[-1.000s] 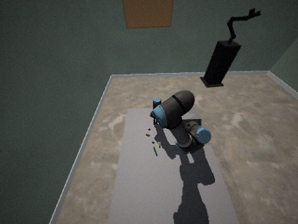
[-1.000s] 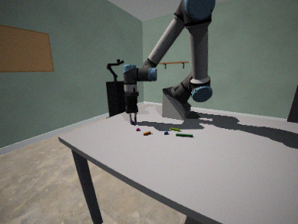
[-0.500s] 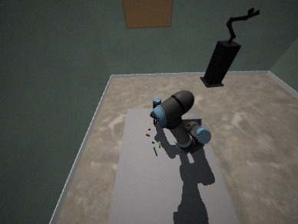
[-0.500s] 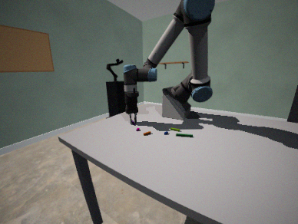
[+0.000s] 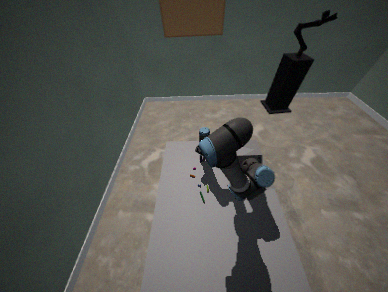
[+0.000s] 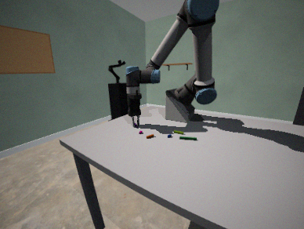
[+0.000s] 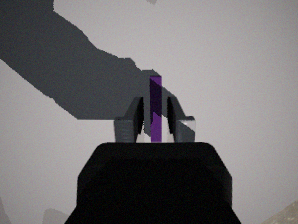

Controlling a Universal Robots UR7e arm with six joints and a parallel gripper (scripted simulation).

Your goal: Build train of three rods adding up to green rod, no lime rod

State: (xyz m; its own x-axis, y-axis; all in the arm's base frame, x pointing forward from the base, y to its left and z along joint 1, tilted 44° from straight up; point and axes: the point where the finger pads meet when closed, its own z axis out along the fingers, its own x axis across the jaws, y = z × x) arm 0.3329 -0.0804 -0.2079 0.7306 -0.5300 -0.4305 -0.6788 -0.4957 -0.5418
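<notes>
My hand is 10 mm above the purple rod. Round my hand: lime rod 10 mm behind, 260 mm to the left, 10 mm below; magenta rod 80 mm ahead, 80 mm to the left, 10 mm below; orange rod 100 mm ahead, 150 mm to the left, 10 mm below.
</notes>
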